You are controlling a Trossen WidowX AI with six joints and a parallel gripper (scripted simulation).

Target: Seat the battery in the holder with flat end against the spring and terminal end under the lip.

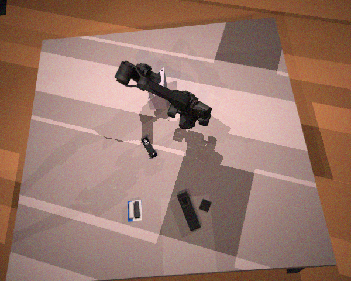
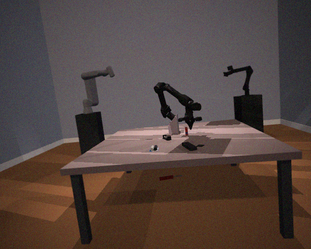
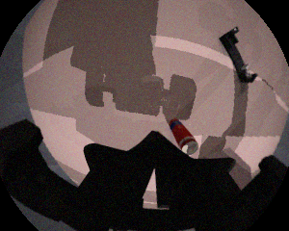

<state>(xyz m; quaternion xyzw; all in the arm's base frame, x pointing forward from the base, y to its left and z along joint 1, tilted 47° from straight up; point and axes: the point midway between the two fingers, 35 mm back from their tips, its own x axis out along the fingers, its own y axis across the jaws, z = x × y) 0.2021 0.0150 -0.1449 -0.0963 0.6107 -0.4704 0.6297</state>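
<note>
Right now the battery is 2 cm behind my gripper tip, 3 cm to the right of it and 1 cm below it. Round my gripper tip: small dark square 38 cm ahead, 1 cm to the right, 4 cm below; long black bar 40 cm ahead, 8 cm to the right, 3 cm below.
</note>
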